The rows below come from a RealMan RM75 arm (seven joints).
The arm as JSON. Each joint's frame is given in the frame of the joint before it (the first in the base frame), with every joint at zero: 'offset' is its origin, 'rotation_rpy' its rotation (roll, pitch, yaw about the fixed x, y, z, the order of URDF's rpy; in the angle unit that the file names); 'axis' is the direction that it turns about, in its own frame. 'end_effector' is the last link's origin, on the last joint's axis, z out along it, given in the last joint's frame.
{
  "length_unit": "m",
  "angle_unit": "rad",
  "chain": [
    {
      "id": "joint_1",
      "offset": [
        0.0,
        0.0,
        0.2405
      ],
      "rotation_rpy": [
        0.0,
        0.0,
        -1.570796
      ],
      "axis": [
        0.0,
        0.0,
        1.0
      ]
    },
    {
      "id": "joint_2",
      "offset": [
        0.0,
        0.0,
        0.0
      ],
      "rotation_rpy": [
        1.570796,
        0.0,
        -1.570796
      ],
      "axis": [
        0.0,
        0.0,
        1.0
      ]
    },
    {
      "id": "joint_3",
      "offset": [
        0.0,
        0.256,
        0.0
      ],
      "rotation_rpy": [
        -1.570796,
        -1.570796,
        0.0
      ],
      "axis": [
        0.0,
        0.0,
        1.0
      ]
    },
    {
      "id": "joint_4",
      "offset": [
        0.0,
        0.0,
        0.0
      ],
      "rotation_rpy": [
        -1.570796,
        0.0,
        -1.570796
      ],
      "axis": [
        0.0,
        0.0,
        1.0
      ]
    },
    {
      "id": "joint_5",
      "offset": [
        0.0,
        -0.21,
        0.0
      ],
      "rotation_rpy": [
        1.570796,
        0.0,
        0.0
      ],
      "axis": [
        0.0,
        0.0,
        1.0
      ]
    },
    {
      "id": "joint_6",
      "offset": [
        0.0,
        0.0,
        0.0
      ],
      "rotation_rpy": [
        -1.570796,
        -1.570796,
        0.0
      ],
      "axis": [
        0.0,
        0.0,
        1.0
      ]
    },
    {
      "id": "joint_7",
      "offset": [
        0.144,
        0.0,
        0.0
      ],
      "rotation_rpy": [
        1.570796,
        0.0,
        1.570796
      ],
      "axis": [
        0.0,
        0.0,
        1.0
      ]
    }
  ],
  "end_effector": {
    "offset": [
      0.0,
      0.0,
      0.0
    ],
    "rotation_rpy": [
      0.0,
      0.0,
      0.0
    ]
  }
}
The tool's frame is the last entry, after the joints.
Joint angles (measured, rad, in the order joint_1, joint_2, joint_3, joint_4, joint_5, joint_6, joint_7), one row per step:
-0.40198 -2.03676 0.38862 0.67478 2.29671 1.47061 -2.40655
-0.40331 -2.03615 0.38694 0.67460 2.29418 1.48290 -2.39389
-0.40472 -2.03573 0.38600 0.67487 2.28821 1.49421 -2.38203
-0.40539 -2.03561 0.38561 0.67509 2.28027 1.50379 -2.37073
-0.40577 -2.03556 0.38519 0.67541 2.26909 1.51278 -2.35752
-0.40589 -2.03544 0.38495 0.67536 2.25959 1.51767 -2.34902
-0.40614 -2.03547 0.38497 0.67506 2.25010 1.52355 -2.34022
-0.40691 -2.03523 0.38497 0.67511 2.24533 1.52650 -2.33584
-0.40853 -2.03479 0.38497 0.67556 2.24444 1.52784 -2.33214
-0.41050 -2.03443 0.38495 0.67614 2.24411 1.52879 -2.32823
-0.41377 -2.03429 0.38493 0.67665 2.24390 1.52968 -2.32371
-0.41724 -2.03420 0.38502 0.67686 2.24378 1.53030 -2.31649
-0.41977 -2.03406 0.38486 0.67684 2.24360 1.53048 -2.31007
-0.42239 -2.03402 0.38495 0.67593 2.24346 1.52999 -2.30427
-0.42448 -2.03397 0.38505 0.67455 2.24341 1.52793 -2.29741
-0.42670 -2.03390 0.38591 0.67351 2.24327 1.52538 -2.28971
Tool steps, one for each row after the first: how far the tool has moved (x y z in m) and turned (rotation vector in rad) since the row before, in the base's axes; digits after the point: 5 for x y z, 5 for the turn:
0.00180 -0.00021 0.00015 -0.00255 -0.00311 -0.01744
0.00208 0.00023 0.00037 0.00036 -0.00449 -0.01749
0.00192 0.00024 0.00038 0.00243 -0.00491 -0.01607
0.00205 0.00048 0.00064 0.00579 -0.00540 -0.01772
0.00136 0.00052 0.00060 0.00605 -0.00433 -0.01117
0.00155 0.00044 0.00043 0.00520 -0.00498 -0.01209
0.00092 0.00048 0.00038 0.00286 -0.00212 -0.00675
0.00062 0.00061 0.00032 0.00094 0.00134 -0.00569
0.00065 0.00072 0.00028 0.00082 0.00205 -0.00596
0.00105 0.00115 0.00016 0.00075 0.00222 -0.00769
0.00109 0.00119 0.00006 0.00104 0.00363 -0.00993
0.00075 0.00089 0.00008 0.00132 0.00321 -0.00792
0.00073 0.00088 -0.00016 0.00087 0.00263 -0.00695
0.00039 0.00078 -0.00022 0.00167 0.00386 -0.00633
0.00042 0.00090 -0.00021 0.00175 0.00511 -0.00737

